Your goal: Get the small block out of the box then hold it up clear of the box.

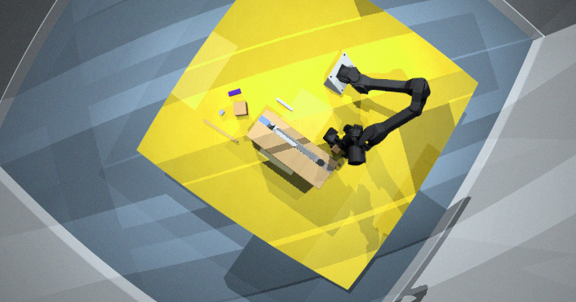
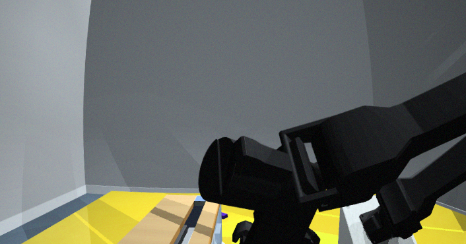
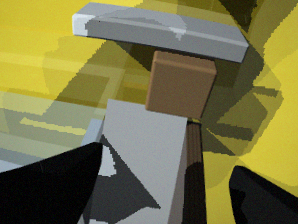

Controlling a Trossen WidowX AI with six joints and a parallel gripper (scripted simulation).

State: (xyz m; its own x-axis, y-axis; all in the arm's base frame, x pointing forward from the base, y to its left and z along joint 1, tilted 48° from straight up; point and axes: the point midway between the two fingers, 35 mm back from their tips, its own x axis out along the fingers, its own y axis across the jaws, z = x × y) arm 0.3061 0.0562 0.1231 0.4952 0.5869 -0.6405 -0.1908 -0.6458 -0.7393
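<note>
My gripper tip is 60 mm above the brown block and 10 mm past it. The rest, counted from my gripper tip: long tan box: 180 mm to the right, 40 mm ahead, 10 mm below; then tan cube: 470 mm to the right, 40 mm below, 10 mm ahead; then purple block: 540 mm to the right, 70 mm below, 50 mm behind.
</note>
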